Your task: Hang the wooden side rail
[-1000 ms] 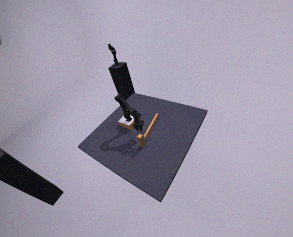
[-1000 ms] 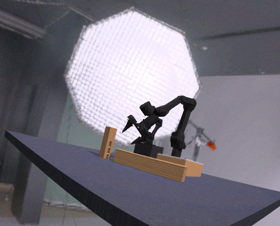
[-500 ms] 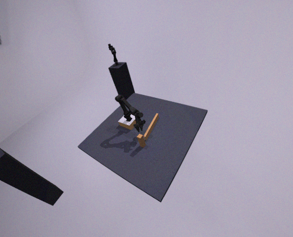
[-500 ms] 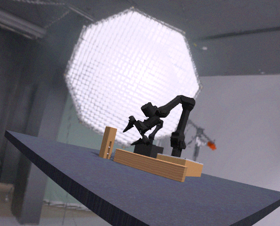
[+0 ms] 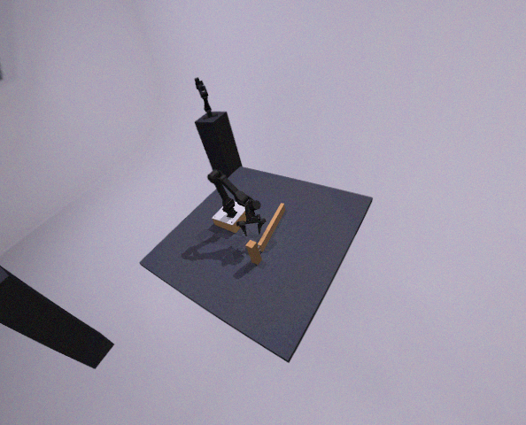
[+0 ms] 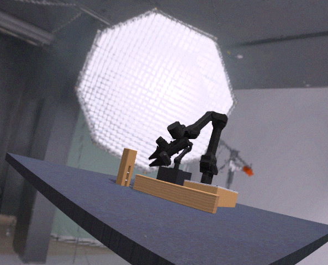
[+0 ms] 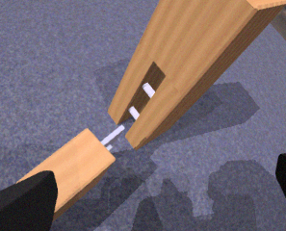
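Right now my gripper tip is 90 mm to the left of the wooden headboard post, 50 mm short of it and 50 mm above it.
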